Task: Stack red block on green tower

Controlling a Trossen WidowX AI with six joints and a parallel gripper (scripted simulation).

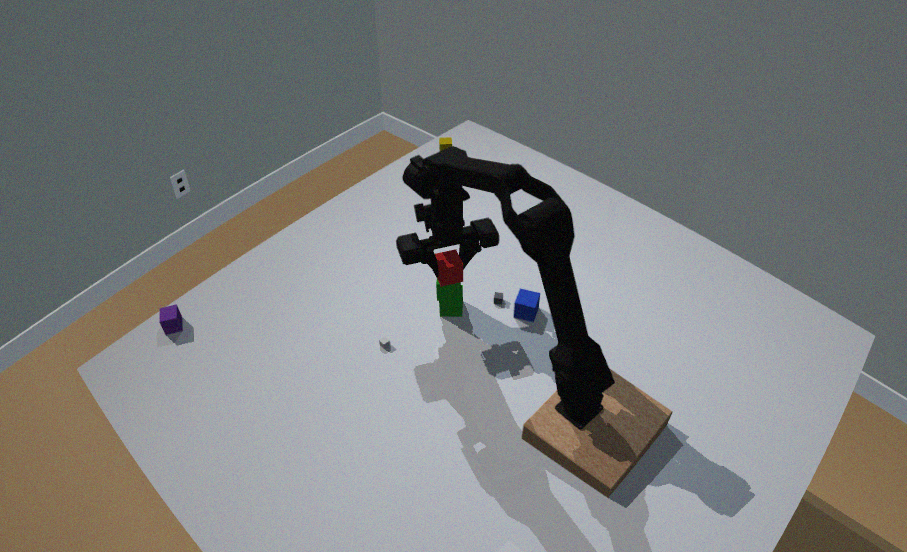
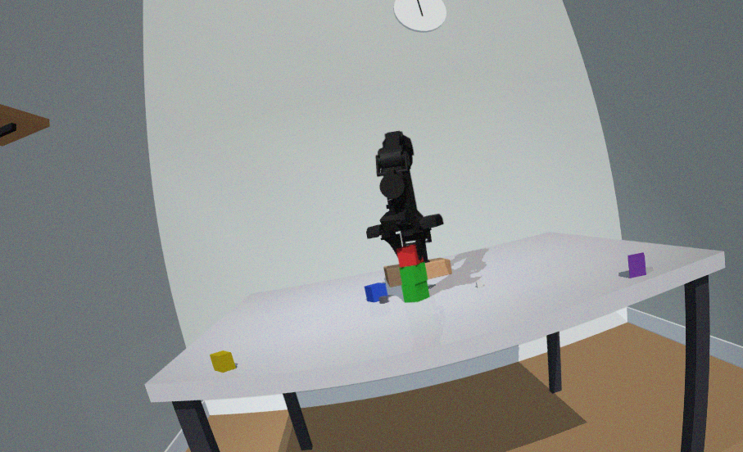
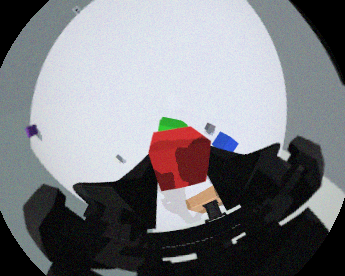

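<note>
My gripper tip is now 1 cm below the red block. Round my gripper tip: blue block 12 cm behind, 11 cm to the right, 8 cm below; grey cube 9 cm to the right, 9 cm below, 5 cm behind; yellow block 45 cm ahead, 39 cm to the right, 8 cm below.
</note>
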